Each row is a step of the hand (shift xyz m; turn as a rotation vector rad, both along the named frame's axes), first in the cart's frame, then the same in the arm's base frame.
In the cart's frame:
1: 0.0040 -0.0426 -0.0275 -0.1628 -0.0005 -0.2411
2: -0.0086 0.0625 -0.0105 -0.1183 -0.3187 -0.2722
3: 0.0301 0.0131 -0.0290 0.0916 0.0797 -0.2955
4: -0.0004 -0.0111 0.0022 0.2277 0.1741 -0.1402
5: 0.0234 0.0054 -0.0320 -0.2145 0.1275 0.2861
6: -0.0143 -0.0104 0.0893 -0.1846 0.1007 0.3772
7: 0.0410 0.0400 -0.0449 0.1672 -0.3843 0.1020
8: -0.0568 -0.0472 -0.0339 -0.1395 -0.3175 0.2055
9: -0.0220 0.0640 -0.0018 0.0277 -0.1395 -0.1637
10: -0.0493 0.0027 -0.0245 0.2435 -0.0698 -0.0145
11: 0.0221 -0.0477 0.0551 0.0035 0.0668 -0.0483
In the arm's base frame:
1: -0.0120 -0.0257 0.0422 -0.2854 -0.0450 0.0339
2: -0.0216 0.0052 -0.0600 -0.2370 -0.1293 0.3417
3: -0.0029 -0.0403 -0.0168 -0.1663 -0.2594 -0.0842
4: 0.0028 0.0007 0.0109 0.0260 -0.2441 -0.2039
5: -0.0086 -0.0382 -0.0081 0.0505 0.3626 -0.1003
6: 0.0574 0.0700 0.0098 0.1408 0.4001 -0.0814
7: -0.0109 -0.0564 -0.0446 0.2365 -0.0898 0.3494
8: -0.0566 0.0138 0.0567 0.0994 0.2102 0.3293
9: -0.0243 0.0210 -0.0596 -0.0835 -0.1447 0.1382
10: -0.0512 0.0196 0.0060 0.1607 -0.1940 0.0304
11: 0.0614 0.0167 0.0418 -0.0419 -0.0288 -0.0650

